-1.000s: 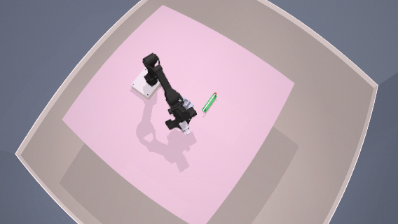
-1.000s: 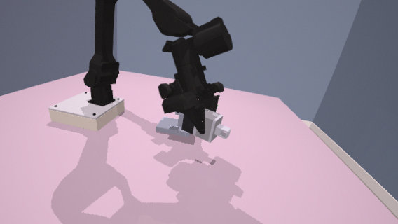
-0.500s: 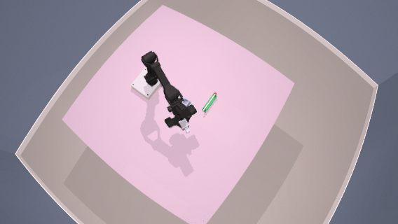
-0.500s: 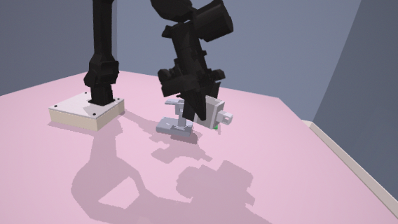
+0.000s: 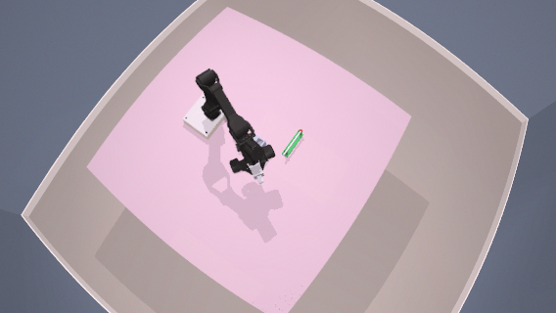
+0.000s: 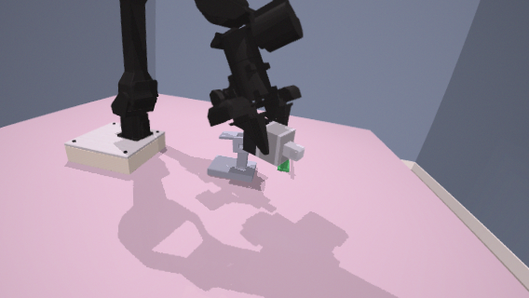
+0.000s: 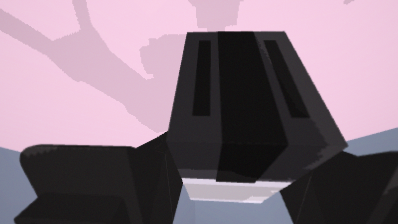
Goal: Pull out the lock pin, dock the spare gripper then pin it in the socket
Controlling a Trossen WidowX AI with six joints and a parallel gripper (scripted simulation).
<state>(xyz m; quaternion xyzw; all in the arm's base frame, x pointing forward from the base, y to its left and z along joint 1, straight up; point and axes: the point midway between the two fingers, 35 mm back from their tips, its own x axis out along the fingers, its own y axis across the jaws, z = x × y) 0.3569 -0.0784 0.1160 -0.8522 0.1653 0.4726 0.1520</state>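
The mount socket is 12 cm to the left of my gripper tip, 10 cm behind it and 8 cm below it. Also, from my gripper tip: green see-through block 24 cm to the left, 11 cm below; spare gripper 1 cm above.
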